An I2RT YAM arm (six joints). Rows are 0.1 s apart.
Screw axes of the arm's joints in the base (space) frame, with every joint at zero. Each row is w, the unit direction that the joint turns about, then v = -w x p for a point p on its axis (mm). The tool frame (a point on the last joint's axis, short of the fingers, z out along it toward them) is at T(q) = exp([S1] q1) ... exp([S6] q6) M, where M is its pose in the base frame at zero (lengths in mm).
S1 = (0, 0, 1, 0, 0, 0)
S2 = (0, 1, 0, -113.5, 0, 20)
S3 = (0, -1, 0, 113.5, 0, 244)
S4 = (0, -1, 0, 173.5, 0, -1)
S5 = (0, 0, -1, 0, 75, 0)
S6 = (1, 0, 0, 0, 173.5, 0)
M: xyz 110.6 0 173.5 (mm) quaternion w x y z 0.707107 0 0.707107 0
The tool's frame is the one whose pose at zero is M.
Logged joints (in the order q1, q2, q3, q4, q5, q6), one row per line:
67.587, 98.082, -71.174, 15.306, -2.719, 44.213
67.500, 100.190, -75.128, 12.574, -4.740, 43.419
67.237, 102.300, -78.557, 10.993, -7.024, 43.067
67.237, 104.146, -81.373, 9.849, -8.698, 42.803
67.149, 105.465, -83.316, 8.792, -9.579, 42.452
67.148, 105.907, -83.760, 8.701, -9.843, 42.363
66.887, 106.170, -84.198, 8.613, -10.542, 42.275
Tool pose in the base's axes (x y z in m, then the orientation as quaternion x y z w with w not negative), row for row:
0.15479, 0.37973, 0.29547, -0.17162, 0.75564, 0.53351, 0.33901
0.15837, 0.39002, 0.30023, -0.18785, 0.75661, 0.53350, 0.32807
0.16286, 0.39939, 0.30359, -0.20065, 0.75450, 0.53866, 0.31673
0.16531, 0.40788, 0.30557, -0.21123, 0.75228, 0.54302, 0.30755
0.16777, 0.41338, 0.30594, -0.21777, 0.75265, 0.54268, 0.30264
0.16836, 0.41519, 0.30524, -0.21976, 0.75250, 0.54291, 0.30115
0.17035, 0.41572, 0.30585, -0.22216, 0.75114, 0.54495, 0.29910
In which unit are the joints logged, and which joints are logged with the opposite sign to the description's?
The joints are logged in degrees. Opposite sign: q3.
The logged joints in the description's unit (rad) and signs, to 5 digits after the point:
1.17962, 1.71185, 1.24222, 0.26714, -0.04746, 0.77166
1.17810, 1.74865, 1.31123, 0.21946, -0.08273, 0.75780
1.17351, 1.78547, 1.37108, 0.19186, -0.12259, 0.75166
1.17351, 1.81769, 1.42023, 0.17190, -0.15181, 0.74705
1.17197, 1.84071, 1.45414, 0.15345, -0.16719, 0.74093
1.17195, 1.84843, 1.46189, 0.15186, -0.17179, 0.73937
1.16740, 1.85302, 1.46953, 0.15033, -0.18399, 0.73784

